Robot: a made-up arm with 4 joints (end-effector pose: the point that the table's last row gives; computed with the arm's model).
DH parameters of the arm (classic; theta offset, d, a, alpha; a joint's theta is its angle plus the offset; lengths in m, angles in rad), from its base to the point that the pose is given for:
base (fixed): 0 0 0 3.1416
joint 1: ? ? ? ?
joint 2: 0 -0.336 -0.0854 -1.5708
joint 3: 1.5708 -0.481 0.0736 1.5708
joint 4: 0 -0.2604 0.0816 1.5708
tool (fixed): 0 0.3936 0 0
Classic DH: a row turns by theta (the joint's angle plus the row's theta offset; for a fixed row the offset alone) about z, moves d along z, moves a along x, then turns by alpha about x.
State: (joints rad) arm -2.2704 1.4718 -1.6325 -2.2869
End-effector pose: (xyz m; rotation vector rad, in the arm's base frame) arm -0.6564 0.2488 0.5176 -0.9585 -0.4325 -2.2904
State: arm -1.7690 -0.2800 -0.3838 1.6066
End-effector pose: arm -0.0130 0.8784 0.4735 -1.4955 1.0823 1.8467
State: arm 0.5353 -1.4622 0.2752 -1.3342
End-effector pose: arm -0.3093 -0.4946 -0.0395 0.8245 -1.1966 -1.5592
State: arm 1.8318 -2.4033 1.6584 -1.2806
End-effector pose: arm -0.5274 0.0362 -0.2057 -1.5764 0.0810 2.4855
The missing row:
joint 1: -1.5708 -0.1455 0.0934 1.5708
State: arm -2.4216 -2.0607 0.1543 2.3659
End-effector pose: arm -0.5373 0.2722 -0.2636 0.7656 -1.1519 -0.8932
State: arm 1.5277 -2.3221 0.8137 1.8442
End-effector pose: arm 0.2898 -0.4303 -0.4785 2.1031 -0.1814 1.2002
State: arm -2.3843 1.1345 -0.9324 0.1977
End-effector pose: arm -1.0741 -0.1424 0.5550 1.4809 1.1111 -2.4429
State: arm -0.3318 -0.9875 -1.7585 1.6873
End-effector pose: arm 0.4715 0.1875 0.6830 -0.7913 0.2965 1.8515
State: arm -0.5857 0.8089 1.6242 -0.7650
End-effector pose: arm -0.3367 0.6586 0.6630 -0.7719 -1.4413 -0.8251
